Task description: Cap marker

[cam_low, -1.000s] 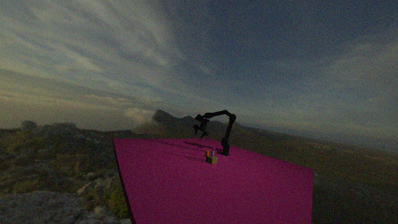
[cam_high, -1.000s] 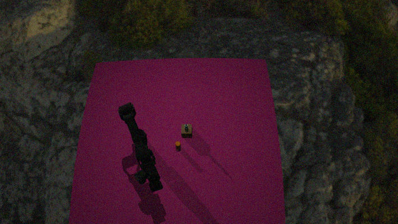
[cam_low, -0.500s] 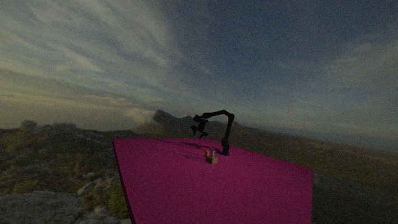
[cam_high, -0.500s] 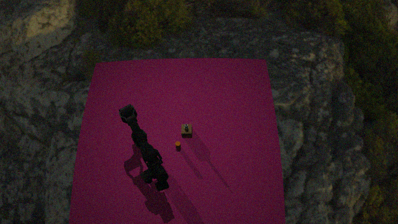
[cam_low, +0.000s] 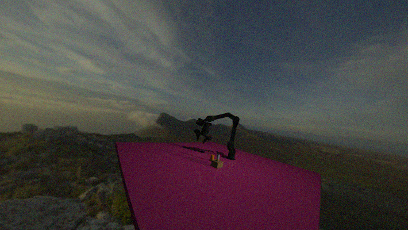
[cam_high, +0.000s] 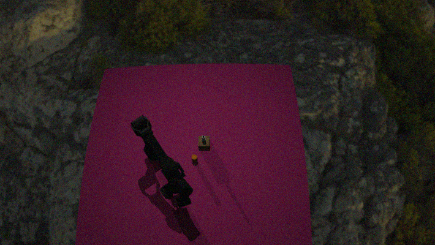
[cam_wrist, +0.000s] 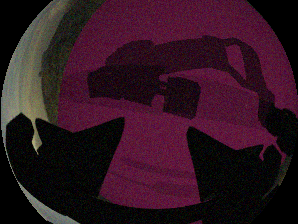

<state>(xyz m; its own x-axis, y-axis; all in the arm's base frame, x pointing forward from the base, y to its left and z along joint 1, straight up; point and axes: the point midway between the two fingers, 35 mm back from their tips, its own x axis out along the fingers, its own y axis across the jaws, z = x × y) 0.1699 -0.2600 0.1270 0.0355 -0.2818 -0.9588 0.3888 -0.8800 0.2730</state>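
Right now the orange cap is 60 mm ahead of my gripper tip, 240 mm to the left of it and 70 mm below it. Round my gripper tip: tan holder block 110 mm ahead, 340 mm to the left, 70 mm below.
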